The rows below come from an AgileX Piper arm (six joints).
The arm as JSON. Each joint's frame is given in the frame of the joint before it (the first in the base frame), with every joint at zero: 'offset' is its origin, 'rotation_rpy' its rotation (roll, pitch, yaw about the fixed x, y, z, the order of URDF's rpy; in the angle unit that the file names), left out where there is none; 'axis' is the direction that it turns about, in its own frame. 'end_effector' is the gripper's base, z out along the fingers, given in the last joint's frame.
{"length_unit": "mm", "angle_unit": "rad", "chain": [
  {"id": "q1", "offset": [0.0, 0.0, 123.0], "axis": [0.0, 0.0, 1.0]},
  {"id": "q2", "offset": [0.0, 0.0, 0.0], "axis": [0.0, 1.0, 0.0]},
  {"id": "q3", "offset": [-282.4, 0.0, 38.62], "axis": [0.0, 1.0, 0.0]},
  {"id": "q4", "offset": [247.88, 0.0, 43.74], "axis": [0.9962, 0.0, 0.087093]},
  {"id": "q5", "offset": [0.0, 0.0, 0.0], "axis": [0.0, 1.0, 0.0]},
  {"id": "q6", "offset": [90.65, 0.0, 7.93], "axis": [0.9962, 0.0, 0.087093]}
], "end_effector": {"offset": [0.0, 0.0, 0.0], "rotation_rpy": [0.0, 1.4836, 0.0]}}
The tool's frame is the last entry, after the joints.
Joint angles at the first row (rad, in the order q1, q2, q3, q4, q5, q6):
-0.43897, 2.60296, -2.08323, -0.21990, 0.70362, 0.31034
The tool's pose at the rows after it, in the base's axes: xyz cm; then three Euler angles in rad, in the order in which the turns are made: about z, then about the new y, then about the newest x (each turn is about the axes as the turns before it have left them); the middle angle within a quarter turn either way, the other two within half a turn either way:
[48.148 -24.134 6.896 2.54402 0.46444 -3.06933]
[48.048 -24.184 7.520 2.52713 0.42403 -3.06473]
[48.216 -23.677 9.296 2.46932 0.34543 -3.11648]
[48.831 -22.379 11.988 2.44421 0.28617 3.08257]
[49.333 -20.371 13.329 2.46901 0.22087 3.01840]
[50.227 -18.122 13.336 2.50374 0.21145 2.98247]
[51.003 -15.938 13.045 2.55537 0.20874 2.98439]
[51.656 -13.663 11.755 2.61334 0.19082 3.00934]
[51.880 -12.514 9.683 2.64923 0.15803 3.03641]
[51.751 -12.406 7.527 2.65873 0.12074 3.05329]
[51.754 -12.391 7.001 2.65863 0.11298 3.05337]
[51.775 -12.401 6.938 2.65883 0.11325 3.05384]
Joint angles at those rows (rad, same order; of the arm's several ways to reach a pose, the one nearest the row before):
-0.44081, 2.60297, -2.08553, -0.21990, 0.70323, 0.31033
-0.44157, 2.60421, -2.12078, -0.20956, 0.77940, 0.30932
-0.43908, 2.60319, -2.20379, -0.12829, 0.93127, 0.29720
-0.42659, 2.59312, -2.29794, -0.02112, 1.07145, 0.26968
-0.40188, 2.58801, -2.34491, 0.06549, 1.17041, 0.23891
-0.36266, 2.58941, -2.34698, 0.10458, 1.17143, 0.22941
-0.31940, 2.59643, -2.35001, 0.10554, 1.17138, 0.22099
-0.27219, 2.62027, -2.34997, 0.08689, 1.17136, 0.21827
-0.24759, 2.65892, -2.35008, 0.06945, 1.17143, 0.21513
-0.24511, 2.69931, -2.35010, 0.06240, 1.17144, 0.21210
-0.24511, 2.71135, -2.35447, 0.06427, 1.17136, 0.21170
-0.24512, 2.71384, -2.35718, 0.06373, 1.17142, 0.21170

